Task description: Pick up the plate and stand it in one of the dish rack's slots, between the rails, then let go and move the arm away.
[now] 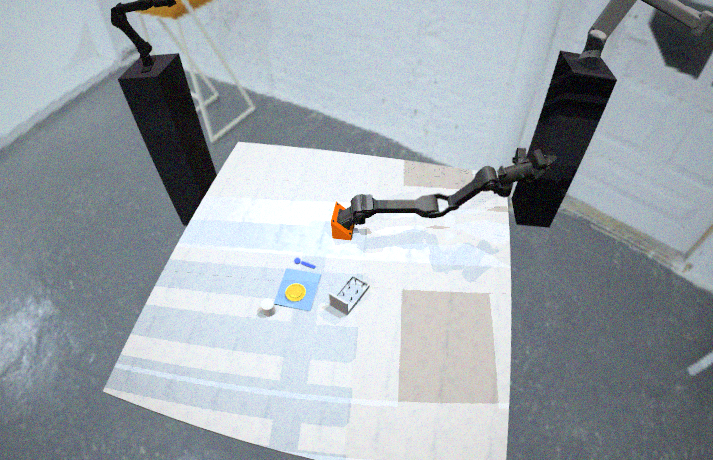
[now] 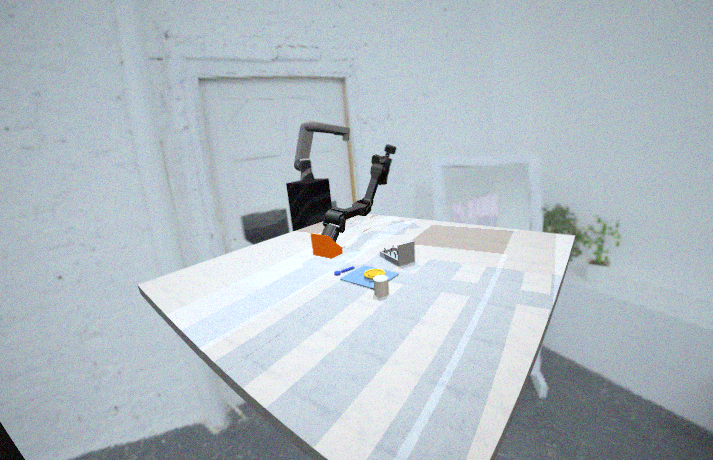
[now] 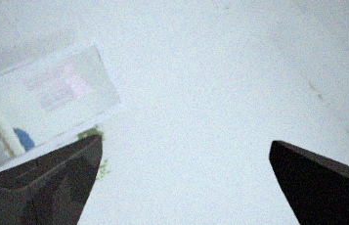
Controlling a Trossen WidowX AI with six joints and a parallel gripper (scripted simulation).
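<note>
Now: the yellow plate 860 mm to the right of my gripper tip, 410 mm ahead of it and 330 mm below it. Also, from my gripper tip: grey dish rack 680 mm to the right, 390 mm ahead, 320 mm below; then blue utensil 870 mm to the right, 340 mm below, 280 mm ahead; then white cup 940 mm to the right, 490 mm ahead, 320 mm below.
</note>
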